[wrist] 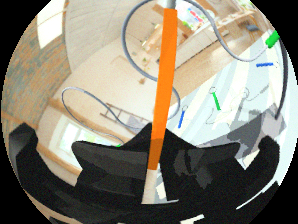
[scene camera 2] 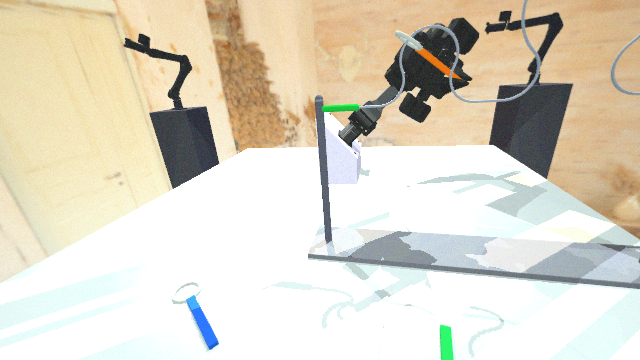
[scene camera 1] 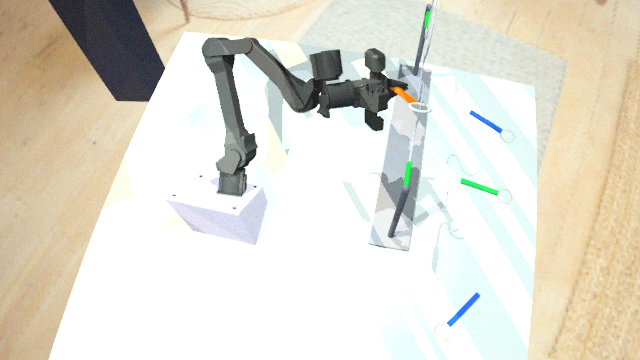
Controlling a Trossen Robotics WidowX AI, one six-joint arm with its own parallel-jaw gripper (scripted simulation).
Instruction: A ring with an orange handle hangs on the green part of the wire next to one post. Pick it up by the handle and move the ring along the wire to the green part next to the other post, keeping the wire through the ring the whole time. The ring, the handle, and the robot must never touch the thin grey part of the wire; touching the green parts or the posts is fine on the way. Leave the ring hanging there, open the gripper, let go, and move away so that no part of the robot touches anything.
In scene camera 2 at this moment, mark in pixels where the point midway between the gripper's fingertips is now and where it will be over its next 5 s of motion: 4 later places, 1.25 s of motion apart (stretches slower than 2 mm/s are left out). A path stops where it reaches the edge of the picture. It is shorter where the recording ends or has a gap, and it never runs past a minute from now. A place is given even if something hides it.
The gripper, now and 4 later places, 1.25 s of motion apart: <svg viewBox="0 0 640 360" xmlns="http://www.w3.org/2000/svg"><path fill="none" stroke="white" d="M469 80L480 48L471 105L416 161L370 169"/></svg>
